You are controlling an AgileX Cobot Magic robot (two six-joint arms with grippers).
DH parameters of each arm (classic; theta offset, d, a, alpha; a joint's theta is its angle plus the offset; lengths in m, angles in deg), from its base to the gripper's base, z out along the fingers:
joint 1: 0 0.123 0 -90
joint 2: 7.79 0 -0.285 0
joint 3: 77.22 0 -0.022 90
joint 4: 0 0.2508 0 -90
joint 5: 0 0 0.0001 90
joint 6: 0 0.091 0 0
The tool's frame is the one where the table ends.
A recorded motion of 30 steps. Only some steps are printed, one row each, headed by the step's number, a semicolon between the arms.
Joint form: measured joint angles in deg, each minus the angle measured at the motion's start. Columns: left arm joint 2, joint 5, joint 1, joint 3, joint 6, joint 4; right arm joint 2, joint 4, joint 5, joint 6, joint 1, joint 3.
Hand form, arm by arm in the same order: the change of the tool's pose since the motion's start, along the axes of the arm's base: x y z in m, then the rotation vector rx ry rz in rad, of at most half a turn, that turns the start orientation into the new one. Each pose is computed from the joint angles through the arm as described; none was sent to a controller.
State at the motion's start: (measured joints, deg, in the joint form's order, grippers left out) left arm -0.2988 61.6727 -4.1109 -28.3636 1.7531 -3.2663; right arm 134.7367 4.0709 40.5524 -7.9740 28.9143 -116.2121
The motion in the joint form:
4: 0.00 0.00 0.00 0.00 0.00 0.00; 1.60 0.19 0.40 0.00 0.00 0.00
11: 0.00 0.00 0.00 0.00 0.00 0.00; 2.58 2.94 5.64 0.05 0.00 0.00
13: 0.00 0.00 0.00 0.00 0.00 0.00; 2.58 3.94 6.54 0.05 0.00 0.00
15: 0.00 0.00 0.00 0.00 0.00 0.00; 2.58 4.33 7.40 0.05 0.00 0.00
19: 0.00 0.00 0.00 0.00 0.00 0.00; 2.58 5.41 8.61 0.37 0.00 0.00
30: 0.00 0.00 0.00 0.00 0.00 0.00; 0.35 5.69 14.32 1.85 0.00 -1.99
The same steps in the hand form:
4: 0.0000 0.0000 0.0000 0.0000 0.0000 0.0000; 0.0008 0.0007 -0.0151 -0.0139 0.0322 -0.0003
11: 0.0000 0.0000 0.0000 0.0000 0.0000 0.0000; -0.0065 0.0008 -0.0281 -0.0232 0.1506 -0.0047
13: 0.0000 0.0000 0.0000 0.0000 0.0000 0.0000; -0.0082 0.0013 -0.0286 -0.0154 0.1727 -0.0067
15: 0.0000 0.0000 0.0000 0.0000 0.0000 0.0000; -0.0096 0.0012 -0.0291 -0.0164 0.1891 -0.0065
19: 0.0000 0.0000 0.0000 0.0000 0.0000 0.0000; -0.0117 0.0017 -0.0297 -0.0076 0.2184 -0.0125
30: 0.0000 0.0000 0.0000 0.0000 0.0000 0.0000; -0.0174 0.0000 -0.0032 -0.0035 0.2523 -0.0204

